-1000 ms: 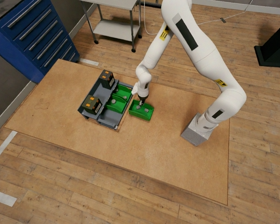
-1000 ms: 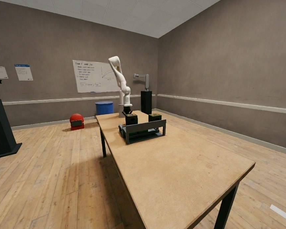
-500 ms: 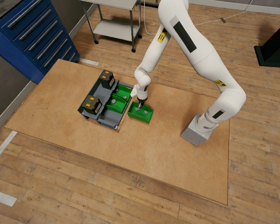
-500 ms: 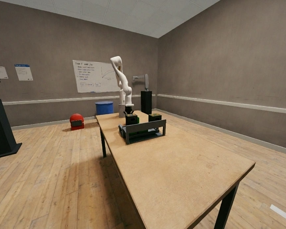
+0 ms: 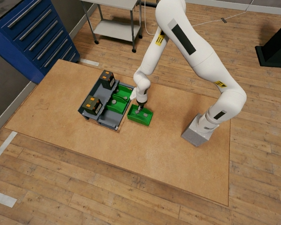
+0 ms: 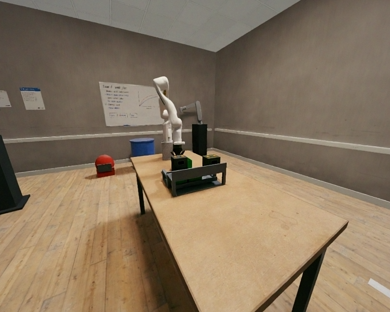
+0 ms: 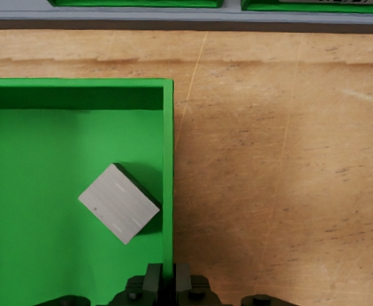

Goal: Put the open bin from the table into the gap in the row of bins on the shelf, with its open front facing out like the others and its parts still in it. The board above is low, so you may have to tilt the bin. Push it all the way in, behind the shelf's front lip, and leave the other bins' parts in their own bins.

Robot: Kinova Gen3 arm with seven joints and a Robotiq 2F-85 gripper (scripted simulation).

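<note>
Now: hand 6 cm above the grey part, 4 cm short of it and 2 cm to the right of it. The rest, counted from my hand: grey shelf (25 cm ahead, 4 cm to the right, 4 cm below).
</note>
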